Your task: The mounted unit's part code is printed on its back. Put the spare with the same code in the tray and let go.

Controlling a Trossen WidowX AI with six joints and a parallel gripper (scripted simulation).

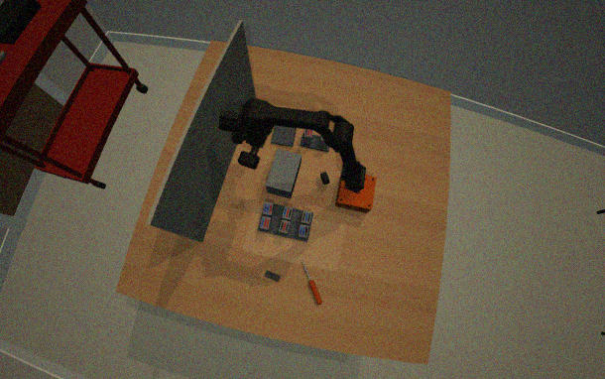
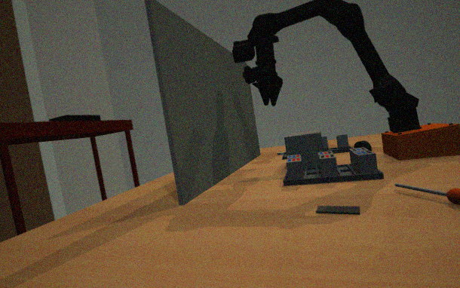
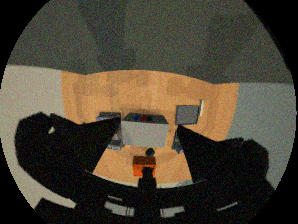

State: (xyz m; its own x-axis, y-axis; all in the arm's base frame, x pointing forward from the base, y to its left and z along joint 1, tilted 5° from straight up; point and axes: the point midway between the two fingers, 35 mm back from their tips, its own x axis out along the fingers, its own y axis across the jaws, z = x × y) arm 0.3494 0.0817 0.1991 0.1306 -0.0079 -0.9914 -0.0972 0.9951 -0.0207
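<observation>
The spare part lies 170 mm behind my gripper tip, 130 mm to the left of it and 160 mm below it. The rest, counted from my gripper tip: flat grey tray: 200 mm to the right, 200 mm below; then grey box-shaped mounted unit: 100 mm behind, 150 mm below; then tall grey panel: 150 mm ahead, 30 mm to the left, 20 mm above.
</observation>
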